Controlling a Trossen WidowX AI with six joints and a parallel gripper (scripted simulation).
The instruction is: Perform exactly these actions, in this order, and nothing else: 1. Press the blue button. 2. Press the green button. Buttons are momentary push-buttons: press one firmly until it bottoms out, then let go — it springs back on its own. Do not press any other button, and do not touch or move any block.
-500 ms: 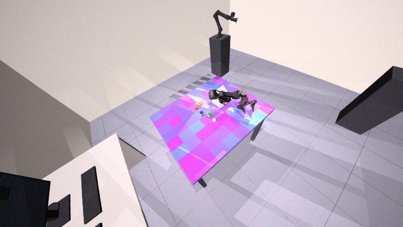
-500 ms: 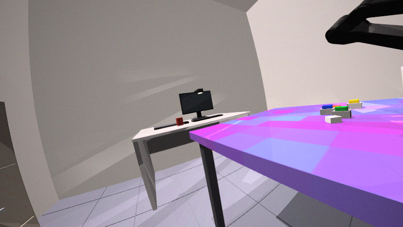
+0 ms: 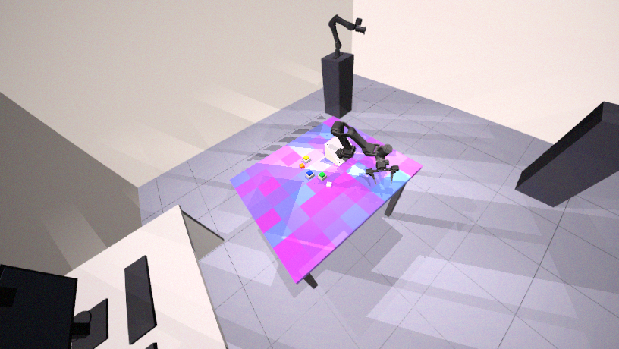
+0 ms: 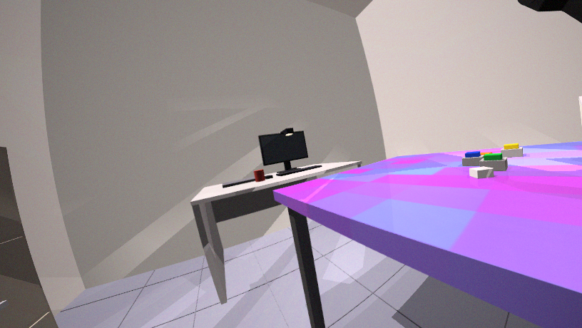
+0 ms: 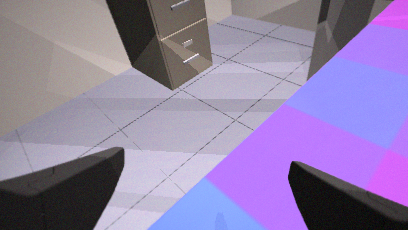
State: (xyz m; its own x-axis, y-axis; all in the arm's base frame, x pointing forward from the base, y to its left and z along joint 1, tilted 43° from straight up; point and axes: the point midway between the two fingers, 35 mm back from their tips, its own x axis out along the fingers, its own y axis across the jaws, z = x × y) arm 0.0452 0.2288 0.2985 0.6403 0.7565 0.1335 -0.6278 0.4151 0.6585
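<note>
Right now the blue button is 450 mm to the right of my gripper tip, 200 mm ahead of it and 70 mm below it. From my gripper tip the other things lie so: yellow button (580 mm to the right, 110 mm ahead, 70 mm below); then white block (290 mm to the right, 170 mm ahead, 90 mm below); then green button (370 mm to the right, 150 mm ahead, 70 mm below).
</note>
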